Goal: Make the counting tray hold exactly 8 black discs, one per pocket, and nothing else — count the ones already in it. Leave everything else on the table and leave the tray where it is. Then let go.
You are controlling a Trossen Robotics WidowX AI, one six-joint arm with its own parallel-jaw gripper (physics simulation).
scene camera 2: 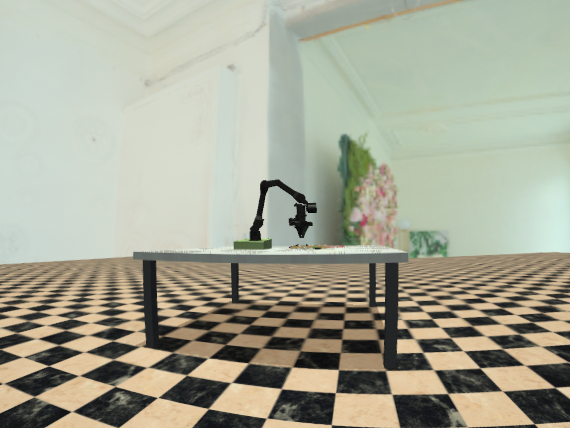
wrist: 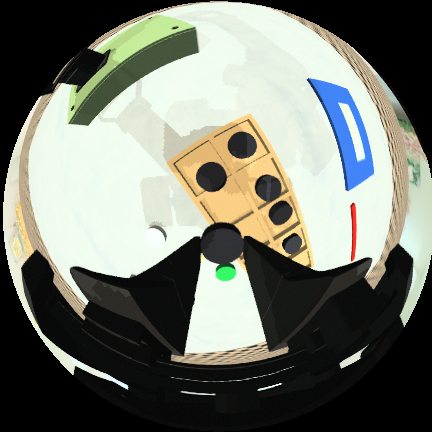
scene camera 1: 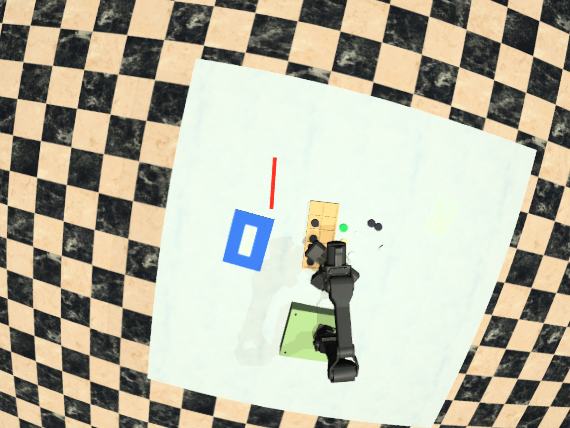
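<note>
The tan counting tray (scene camera 1: 329, 210) (wrist: 225, 205) has two columns of pockets. In the wrist view, its end row holds two black discs (wrist: 242, 145) (wrist: 211, 176). Three more black discs (wrist: 268, 188) (wrist: 280, 212) (wrist: 292, 243) sit along the column nearer the blue frame. Bare pockets show in the other column; the far pockets are partly hidden by a finger. My gripper (scene camera 2: 301, 236) (wrist: 221, 241) is shut on a black disc (wrist: 222, 243), held above the tray's edge. Two loose black discs (scene camera 1: 371, 223) (scene camera 1: 378, 226) lie right of the tray.
A green disc (scene camera 1: 343, 227) (wrist: 225, 272), a tan disc (scene camera 1: 344, 241) and a white disc (scene camera 1: 352, 255) (wrist: 156, 236) lie beside the tray. A blue frame (scene camera 1: 243, 261) (wrist: 360, 175) and red stick (scene camera 1: 273, 182) (wrist: 354, 232) lie left of it in scene camera 1. The arm stands on a green base (scene camera 1: 305, 335) (scene camera 2: 253, 244).
</note>
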